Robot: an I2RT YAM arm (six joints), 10 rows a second.
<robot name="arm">
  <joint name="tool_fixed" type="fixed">
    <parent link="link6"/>
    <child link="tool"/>
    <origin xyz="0 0 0" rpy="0 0 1.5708"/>
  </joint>
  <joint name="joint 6" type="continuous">
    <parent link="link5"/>
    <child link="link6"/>
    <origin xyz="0.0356 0 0.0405" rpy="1.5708 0 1.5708"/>
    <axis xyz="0 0 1"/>
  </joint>
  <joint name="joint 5" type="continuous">
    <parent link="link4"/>
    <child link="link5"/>
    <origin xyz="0.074 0.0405 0.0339" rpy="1.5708 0 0"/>
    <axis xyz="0 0 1"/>
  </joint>
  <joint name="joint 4" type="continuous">
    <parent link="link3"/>
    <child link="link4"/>
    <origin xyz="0.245 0.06 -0.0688" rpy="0 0 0"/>
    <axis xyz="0 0 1"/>
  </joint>
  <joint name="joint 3" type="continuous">
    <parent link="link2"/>
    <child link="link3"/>
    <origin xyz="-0.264 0 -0.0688" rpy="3.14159 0 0"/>
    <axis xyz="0 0 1"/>
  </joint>
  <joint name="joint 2" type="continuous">
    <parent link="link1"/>
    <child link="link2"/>
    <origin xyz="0.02 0.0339 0.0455" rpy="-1.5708 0 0"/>
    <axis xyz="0 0 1"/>
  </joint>
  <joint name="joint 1" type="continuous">
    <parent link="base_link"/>
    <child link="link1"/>
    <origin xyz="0 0 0.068" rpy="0 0 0"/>
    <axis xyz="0 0 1"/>
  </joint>
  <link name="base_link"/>
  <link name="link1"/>
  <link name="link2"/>
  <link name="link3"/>
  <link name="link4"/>
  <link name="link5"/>
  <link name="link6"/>
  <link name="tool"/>
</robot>
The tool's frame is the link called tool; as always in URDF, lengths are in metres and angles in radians. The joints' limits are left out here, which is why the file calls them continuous.
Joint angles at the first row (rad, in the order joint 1, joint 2, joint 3, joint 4, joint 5, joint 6):
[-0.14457 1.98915 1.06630 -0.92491 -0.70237 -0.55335]
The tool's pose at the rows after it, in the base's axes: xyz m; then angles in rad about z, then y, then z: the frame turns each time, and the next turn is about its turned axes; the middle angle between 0 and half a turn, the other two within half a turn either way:
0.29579 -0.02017 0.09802 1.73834 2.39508 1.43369
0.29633 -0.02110 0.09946 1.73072 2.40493 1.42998
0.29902 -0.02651 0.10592 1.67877 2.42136 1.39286
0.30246 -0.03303 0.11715 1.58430 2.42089 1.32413
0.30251 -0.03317 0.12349 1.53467 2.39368 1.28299
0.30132 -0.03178 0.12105 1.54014 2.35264 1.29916
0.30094 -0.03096 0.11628 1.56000 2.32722 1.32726
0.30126 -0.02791 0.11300 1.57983 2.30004 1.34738
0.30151 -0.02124 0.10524 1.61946 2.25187 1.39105
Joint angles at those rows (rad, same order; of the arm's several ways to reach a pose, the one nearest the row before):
[-0.14574 1.99096 1.06765 -0.92523 -0.70238 -0.55272]
[-0.14789 1.98555 1.06880 -0.92223 -0.69482 -0.54625]
[-0.16385 1.96604 1.07692 -0.91306 -0.68846 -0.53303]
[-0.18455 1.93191 1.08581 -0.89584 -0.70367 -0.50769]
[-0.18794 1.90800 1.08057 -0.88276 -0.73730 -0.49355]
[-0.18753 1.91625 1.07490 -0.88552 -0.77667 -0.49248]
[-0.18688 1.93587 1.07535 -0.89383 -0.79813 -0.49721]
[-0.17869 1.95215 1.07819 -0.90274 -0.82211 -0.50115]
[-0.15997 1.98652 1.08127 -0.91577 -0.86340 -0.50414]

